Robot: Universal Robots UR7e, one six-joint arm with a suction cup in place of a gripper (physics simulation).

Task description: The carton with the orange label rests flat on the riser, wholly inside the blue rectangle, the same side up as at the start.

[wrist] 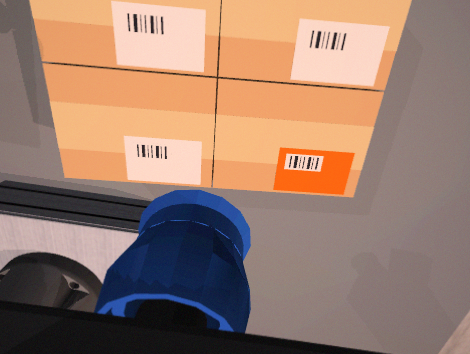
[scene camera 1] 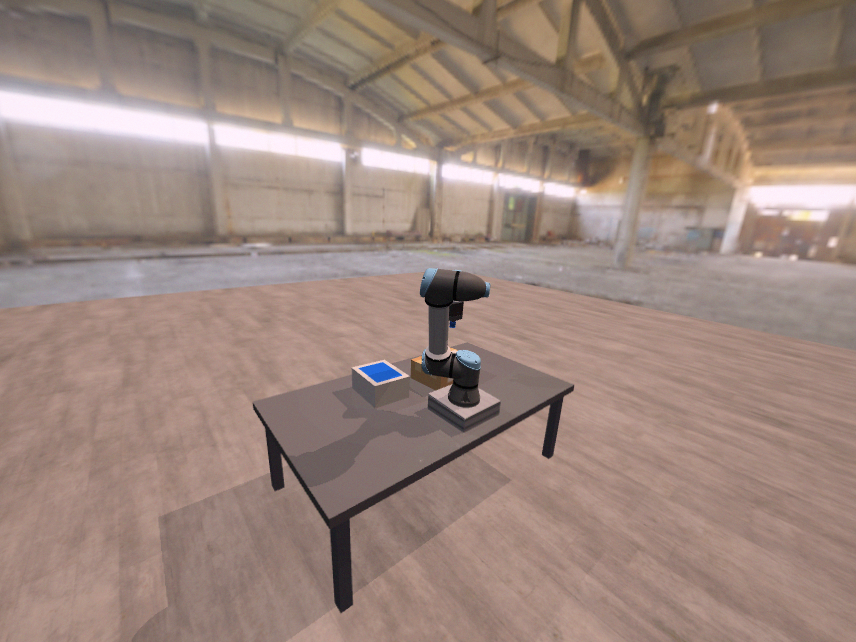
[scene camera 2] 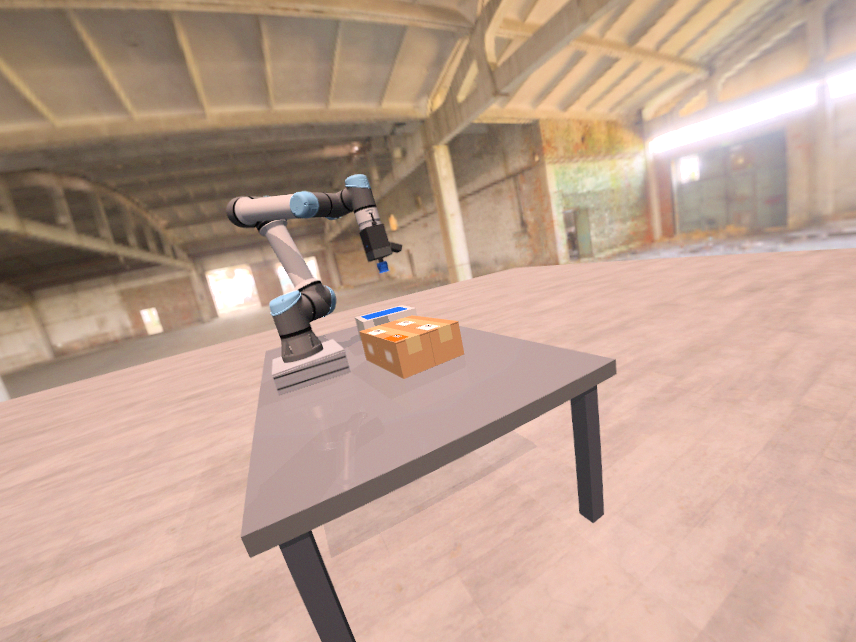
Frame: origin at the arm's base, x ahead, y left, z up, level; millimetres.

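Seen in the pictures: end effector, tool point: (wrist: 194,238) (scene camera 1: 452,326) (scene camera 2: 384,271); arm's base, origin of the base link: (wrist: 55,290) (scene camera 1: 463,398) (scene camera 2: 303,354).
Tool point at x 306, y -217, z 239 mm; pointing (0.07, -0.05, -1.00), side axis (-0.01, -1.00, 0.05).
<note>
Pixels of each thing's top centre, then the offset from my tool point to it. Level surfaces: height alone.
- carton with the orange label, middle of its top: (wrist: 292,143) (scene camera 2: 400,333) 20 mm back, 77 mm right, 202 mm down
- riser, middle of its top: (scene camera 2: 384,312) (scene camera 1: 380,371) 104 mm ahead, 413 mm left, 198 mm down
- blue rectangle, middle of its top: (scene camera 2: 384,312) (scene camera 1: 380,371) 104 mm ahead, 413 mm left, 198 mm down
- table, its level: 318 mm down
The carton with the orange label (scene camera 2: 416,360) (wrist: 320,109) stands flat on the table, label up, in a tight block of cartons. It is the lower right one in the wrist view and sits at the near corner in scene camera 2. In scene camera 1 the arm partly hides the block. The riser (scene camera 1: 389,395) (scene camera 2: 362,324) stands beside the block, with the blue rectangle (scene camera 1: 379,371) (scene camera 2: 387,313) on its top; no carton is on it. My suction cup (scene camera 1: 452,324) (scene camera 2: 383,268) (wrist: 196,212) is open, holds nothing, and hangs well above the cartons.
Other cartons with white labels (scene camera 2: 449,343) (wrist: 132,112) (wrist: 255,55) touch the orange-labelled one. The arm's base plinth (scene camera 1: 461,412) (scene camera 2: 312,373) stands on the table (scene camera 1: 373,476) (scene camera 2: 414,421) near the cartons.
</note>
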